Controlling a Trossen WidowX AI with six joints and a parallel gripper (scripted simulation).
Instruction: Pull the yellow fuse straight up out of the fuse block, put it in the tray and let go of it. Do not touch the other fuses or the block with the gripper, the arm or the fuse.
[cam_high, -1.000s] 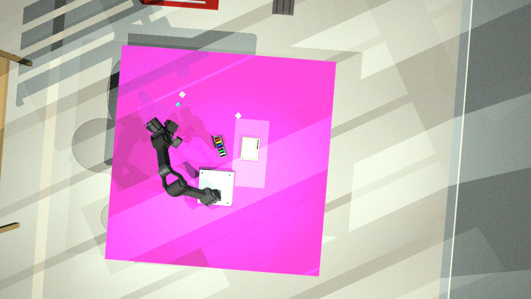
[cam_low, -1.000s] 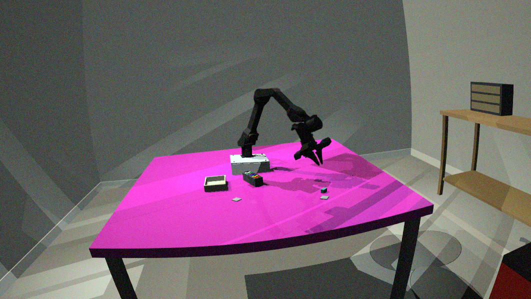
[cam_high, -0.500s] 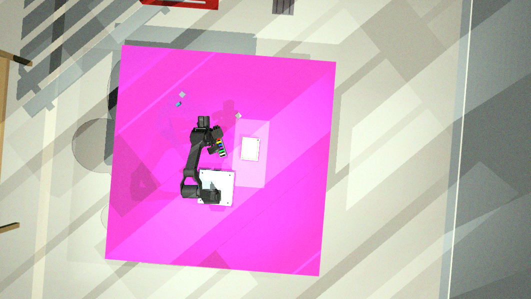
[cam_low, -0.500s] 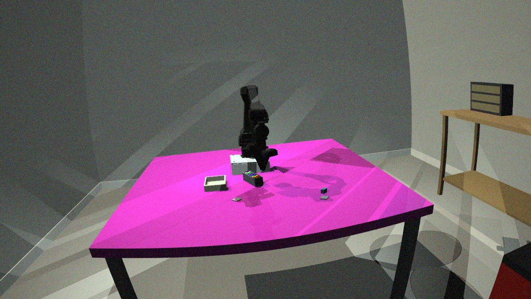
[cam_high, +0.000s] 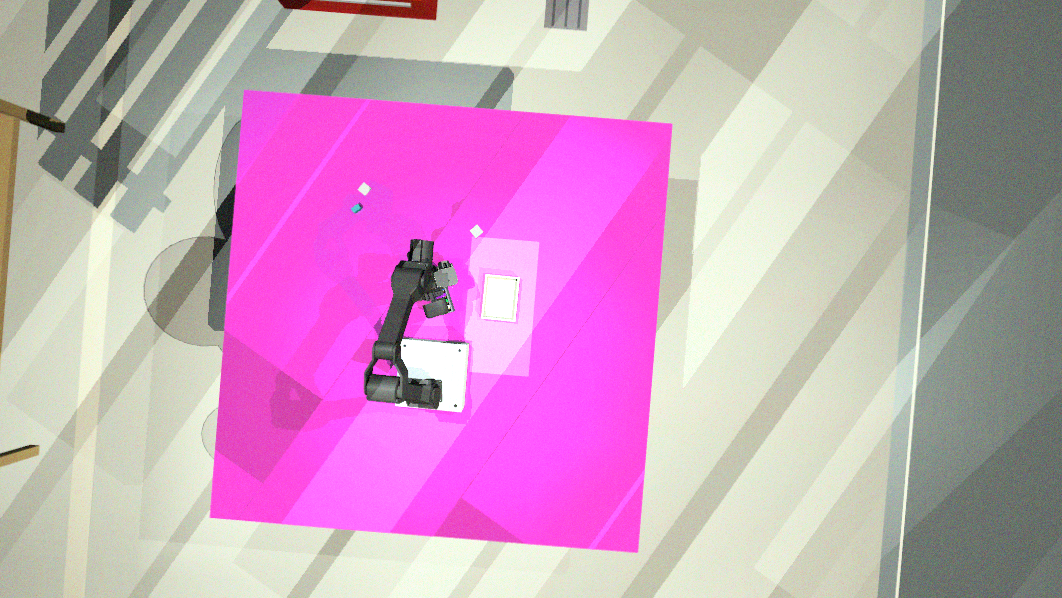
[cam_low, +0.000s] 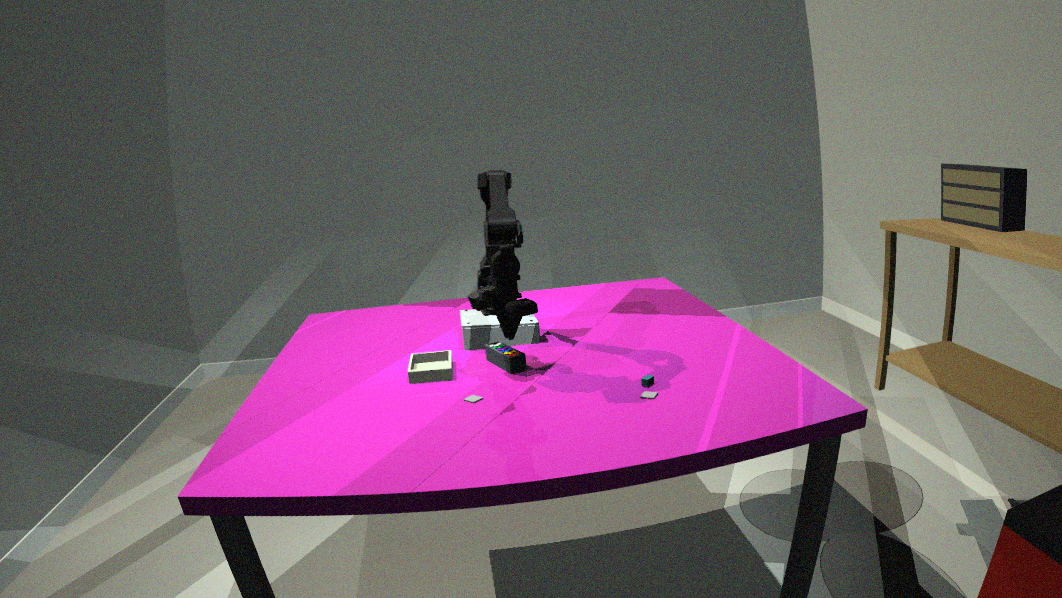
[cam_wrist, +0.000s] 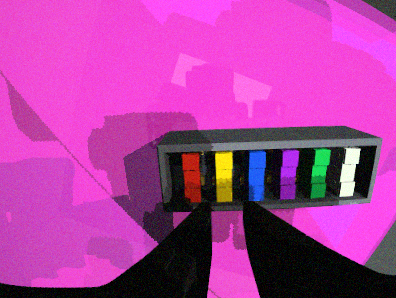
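The yellow fuse lies 50 mm below my gripper tip. Also, from my gripper tip: cyan cube (230 mm ahead, 240 mm to the left, 60 mm below); then tray (40 mm behind, 190 mm to the right, 70 mm below).
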